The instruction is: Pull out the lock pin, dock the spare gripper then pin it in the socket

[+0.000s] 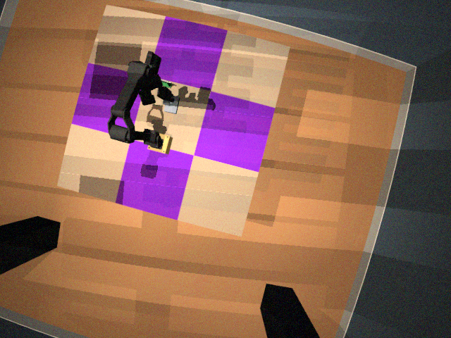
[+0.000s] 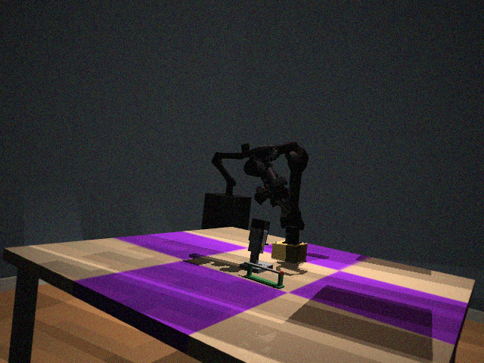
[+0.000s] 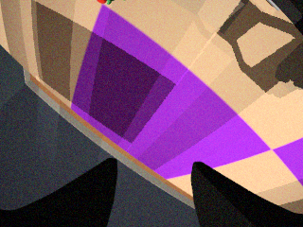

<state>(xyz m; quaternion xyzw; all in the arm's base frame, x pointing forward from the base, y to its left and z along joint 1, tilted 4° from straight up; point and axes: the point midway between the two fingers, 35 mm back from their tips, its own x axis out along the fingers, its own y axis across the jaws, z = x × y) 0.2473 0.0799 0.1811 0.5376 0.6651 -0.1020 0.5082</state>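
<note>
Now: the green rack 140 mm ahead of my gripper tip and 200 mm below it. Also, from my gripper tip: spare gripper 30 mm ahead, 100 mm to the right, 100 mm below; then mount 20 mm ahead, 100 mm to the right, 170 mm below.
</note>
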